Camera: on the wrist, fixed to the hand. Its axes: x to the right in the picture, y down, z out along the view.
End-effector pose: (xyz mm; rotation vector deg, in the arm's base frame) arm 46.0 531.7 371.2 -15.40 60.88 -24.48
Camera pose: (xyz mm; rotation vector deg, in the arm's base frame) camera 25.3 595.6 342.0 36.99 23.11 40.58
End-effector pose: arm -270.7 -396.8 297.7 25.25 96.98 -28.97
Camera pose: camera -258.3 -326.0 311.9 81.10 26.39 8.68
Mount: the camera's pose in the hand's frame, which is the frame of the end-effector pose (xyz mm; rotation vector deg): -15.3 64.4 -31.4 20.10 -32.45 80.75
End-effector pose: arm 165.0 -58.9 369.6 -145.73 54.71 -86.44
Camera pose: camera 103.2 -94.7 353.2 -69.55 89.98 -23.83
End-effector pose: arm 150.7 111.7 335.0 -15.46 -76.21 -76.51
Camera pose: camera 223.0 115.9 345.9 -64.84 -74.22 10.64
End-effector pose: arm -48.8 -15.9 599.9 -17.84 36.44 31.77
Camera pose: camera -110.9 16.7 578.7 40.19 17.02 101.12
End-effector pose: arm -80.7 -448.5 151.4 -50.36 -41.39 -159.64
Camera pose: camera -67.2 -520.3 146.2 -77.10 -19.53 -66.28
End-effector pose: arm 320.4 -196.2 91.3 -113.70 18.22 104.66
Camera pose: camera 318.3 -269.1 98.1 39.06 -97.70 -127.89
